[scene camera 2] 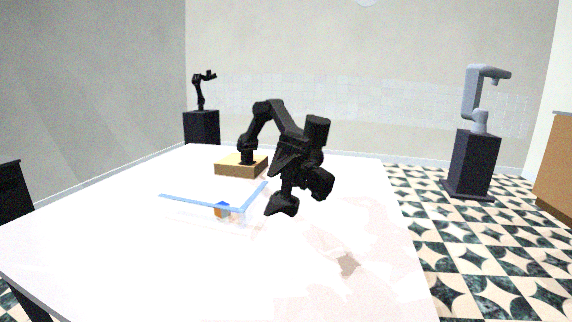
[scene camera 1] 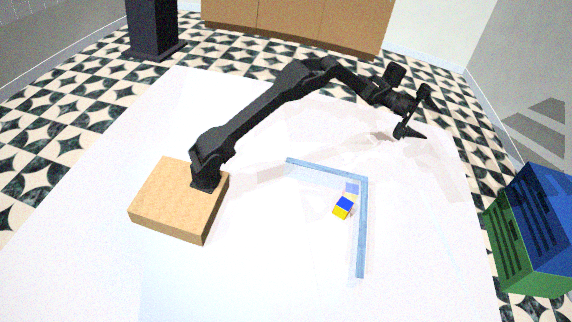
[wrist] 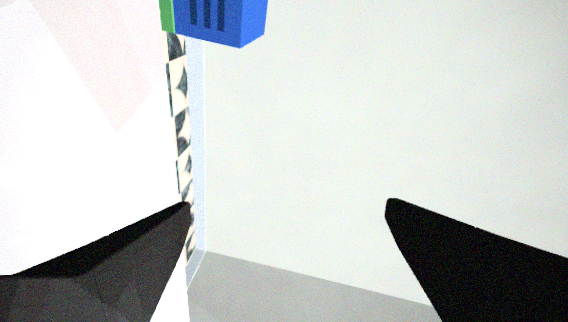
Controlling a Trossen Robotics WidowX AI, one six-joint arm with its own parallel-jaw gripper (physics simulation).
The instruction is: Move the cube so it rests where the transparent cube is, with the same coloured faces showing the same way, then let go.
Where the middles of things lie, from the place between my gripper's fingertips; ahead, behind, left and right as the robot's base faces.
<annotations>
My hand is 26 cm past the L-shaped rail [scene camera 1: 294, 168], 31 cm to the left of it and 18 cm above it.
</annotations>
